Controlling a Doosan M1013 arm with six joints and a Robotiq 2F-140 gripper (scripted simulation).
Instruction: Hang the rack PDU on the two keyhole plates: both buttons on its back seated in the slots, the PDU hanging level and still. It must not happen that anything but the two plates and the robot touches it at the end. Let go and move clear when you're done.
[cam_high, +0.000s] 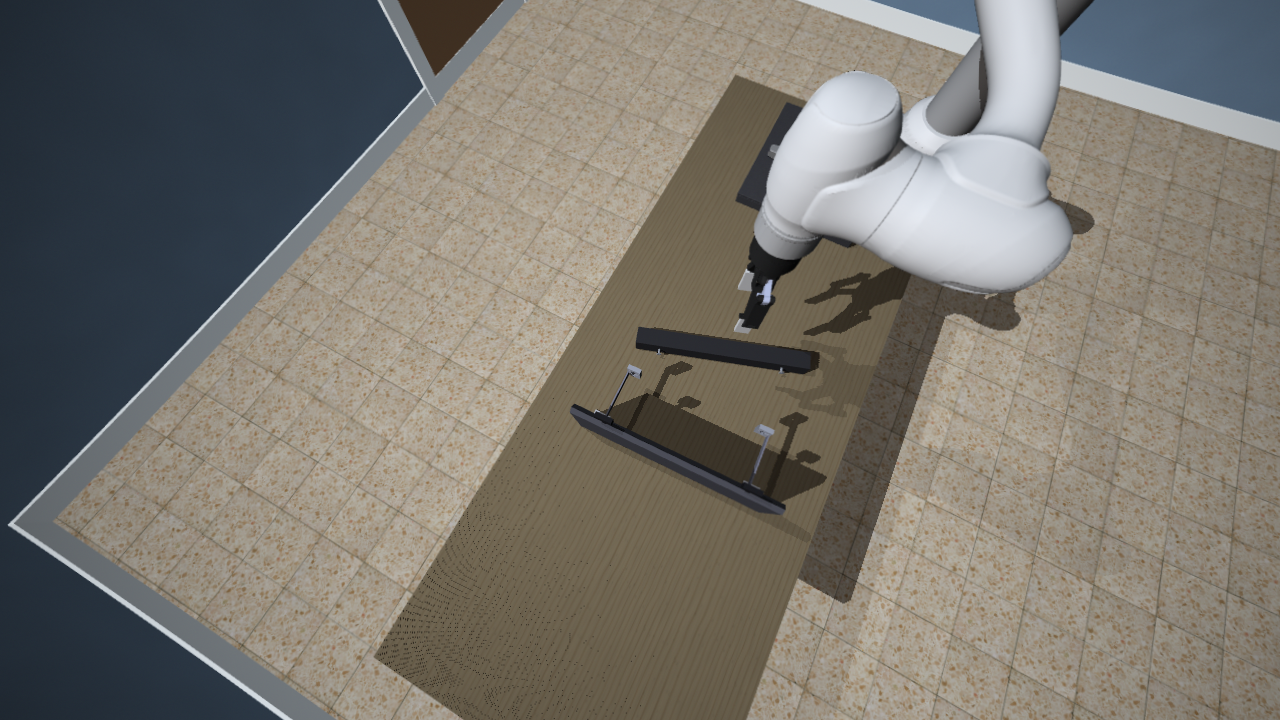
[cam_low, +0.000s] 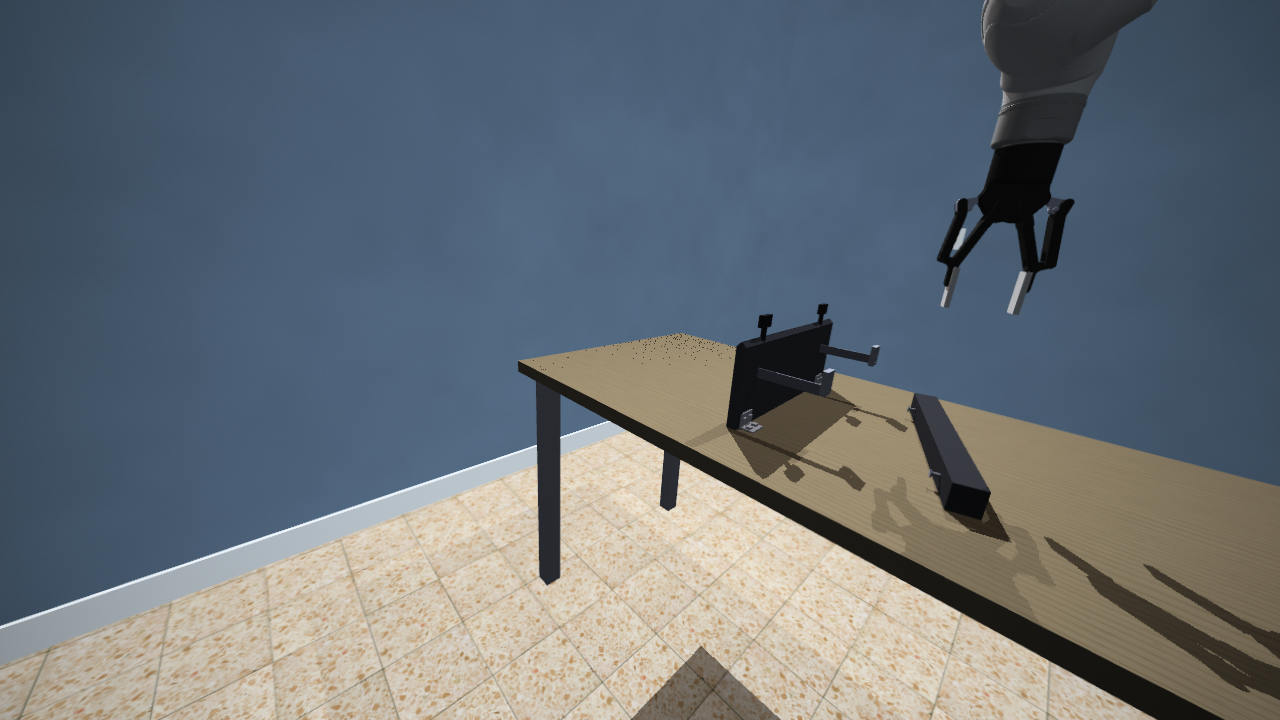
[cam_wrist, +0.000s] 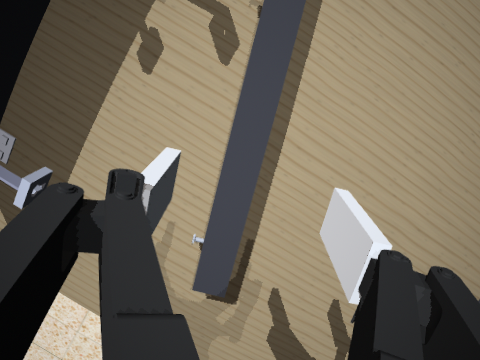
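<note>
Right now the rack PDU is 1 cm ahead of my hand and 27 cm below it. Also, from my hand: upright panel (30 cm ahead, 1 cm to the left, 21 cm below).
</note>
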